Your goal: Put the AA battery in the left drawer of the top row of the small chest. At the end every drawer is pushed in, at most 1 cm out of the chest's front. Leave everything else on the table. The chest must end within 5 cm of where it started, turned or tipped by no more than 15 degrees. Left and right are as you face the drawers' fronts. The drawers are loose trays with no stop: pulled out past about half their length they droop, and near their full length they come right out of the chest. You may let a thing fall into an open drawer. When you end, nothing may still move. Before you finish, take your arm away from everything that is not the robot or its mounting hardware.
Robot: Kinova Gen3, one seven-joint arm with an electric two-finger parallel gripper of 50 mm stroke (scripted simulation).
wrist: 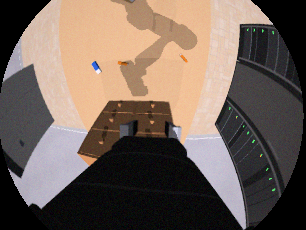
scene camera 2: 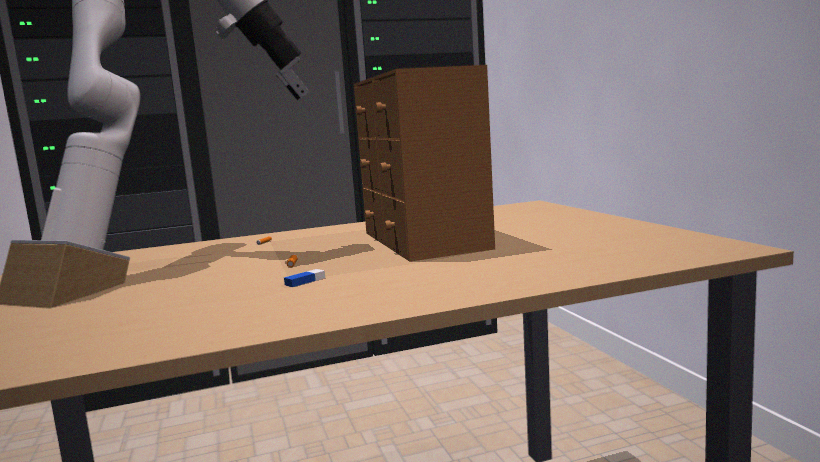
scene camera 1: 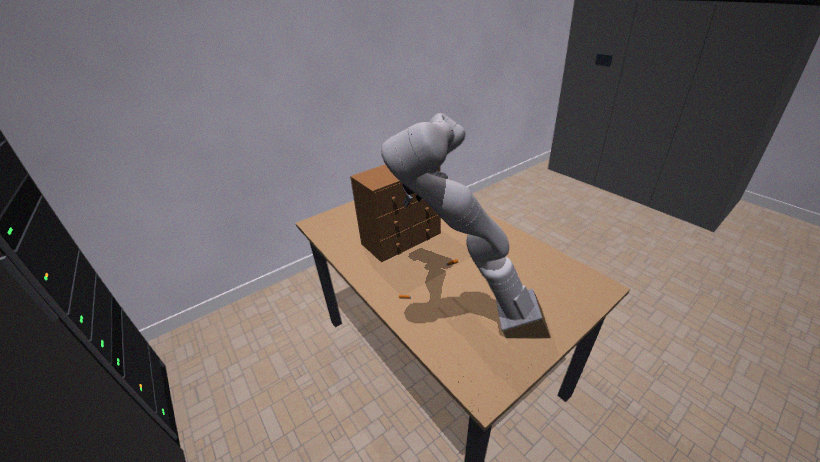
Labels:
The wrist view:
my gripper: 151,126
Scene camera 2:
my gripper: 303,96
wooden chest: 444,124
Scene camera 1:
wooden chest: 364,184

